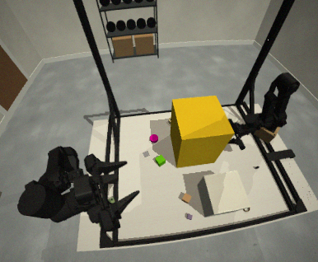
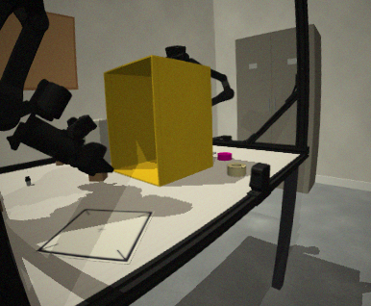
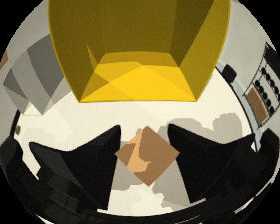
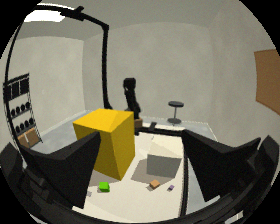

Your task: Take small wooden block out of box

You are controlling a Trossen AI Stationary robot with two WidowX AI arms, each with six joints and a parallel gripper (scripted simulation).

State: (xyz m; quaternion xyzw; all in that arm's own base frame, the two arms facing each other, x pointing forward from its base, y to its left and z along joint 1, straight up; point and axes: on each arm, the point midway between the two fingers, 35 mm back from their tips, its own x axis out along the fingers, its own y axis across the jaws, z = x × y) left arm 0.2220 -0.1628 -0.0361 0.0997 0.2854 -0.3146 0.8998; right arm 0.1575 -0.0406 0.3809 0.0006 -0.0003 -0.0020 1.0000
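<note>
My left hand is 140 mm past the marked square, 140 mm to the right of it and 60 mm above it. The rest, counted from my left hand: purple cube 250 mm ahead, 400 mm to the right, 50 mm below; green cube 60 mm behind, 400 mm to the right, 40 mm below; magenta disc 210 mm behind, 370 mm to the right, 50 mm below.
</note>
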